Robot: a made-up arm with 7 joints. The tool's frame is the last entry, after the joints.
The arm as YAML. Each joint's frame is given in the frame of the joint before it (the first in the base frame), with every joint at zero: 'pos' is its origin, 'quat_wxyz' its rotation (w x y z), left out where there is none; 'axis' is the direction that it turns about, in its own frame. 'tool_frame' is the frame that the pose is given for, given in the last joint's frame.
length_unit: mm
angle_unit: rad
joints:
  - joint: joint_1
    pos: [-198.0, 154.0, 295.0]
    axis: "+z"
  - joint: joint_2
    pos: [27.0, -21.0, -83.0]
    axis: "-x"
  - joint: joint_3
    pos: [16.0, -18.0, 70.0]
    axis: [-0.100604, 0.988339, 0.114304]
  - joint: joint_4
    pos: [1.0, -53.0, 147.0]
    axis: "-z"
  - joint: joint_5
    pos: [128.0, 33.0, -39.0]
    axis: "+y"
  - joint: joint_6
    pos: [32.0, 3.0, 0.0]
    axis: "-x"
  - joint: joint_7
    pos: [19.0, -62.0, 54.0]
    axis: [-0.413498, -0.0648, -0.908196]
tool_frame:
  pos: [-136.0, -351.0, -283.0]
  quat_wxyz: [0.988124, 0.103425, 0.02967, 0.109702]
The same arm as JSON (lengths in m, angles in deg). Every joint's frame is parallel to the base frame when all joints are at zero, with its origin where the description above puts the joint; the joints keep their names.
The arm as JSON. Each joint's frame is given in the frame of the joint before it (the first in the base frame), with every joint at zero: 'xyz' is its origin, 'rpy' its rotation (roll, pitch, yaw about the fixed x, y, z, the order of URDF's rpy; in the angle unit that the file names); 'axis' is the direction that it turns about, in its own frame. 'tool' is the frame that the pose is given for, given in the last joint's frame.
{"units": {"length": "m", "angle": "deg"}, "joints": [{"name": "joint_1", "type": "revolute", "origin": {"xyz": [-0.198, 0.154, 0.295], "rpy": [0.0, 0.0, 0.0]}, "axis": "+z"}, {"name": "joint_2", "type": "revolute", "origin": {"xyz": [0.027, -0.021, -0.083], "rpy": [0.0, 0.0, 0.0]}, "axis": "-x"}, {"name": "joint_3", "type": "revolute", "origin": {"xyz": [0.016, -0.018, 0.07], "rpy": [0.0, 0.0, 0.0]}, "axis": [-0.100604, 0.988339, 0.114304]}, {"name": "joint_4", "type": "revolute", "origin": {"xyz": [0.001, -0.053, 0.147], "rpy": [0.0, 0.0, 0.0]}, "axis": "-z"}, {"name": "joint_5", "type": "revolute", "origin": {"xyz": [0.128, 0.033, -0.039], "rpy": [0.0, 0.0, 0.0]}, "axis": "+y"}, {"name": "joint_6", "type": "revolute", "origin": {"xyz": [0.032, 0.003, 0.0], "rpy": [0.0, 0.0, 0.0]}, "axis": "-x"}, {"name": "joint_7", "type": "revolute", "origin": {"xyz": [0.019, -0.062, 0.054], "rpy": [0.0, 0.0, 0.0]}, "axis": [-0.413498, -0.0648, -0.908196]}], "tool": {"origin": {"xyz": [-0.136, -0.351, -0.283], "rpy": [12.18, 2.06, 12.89]}}}
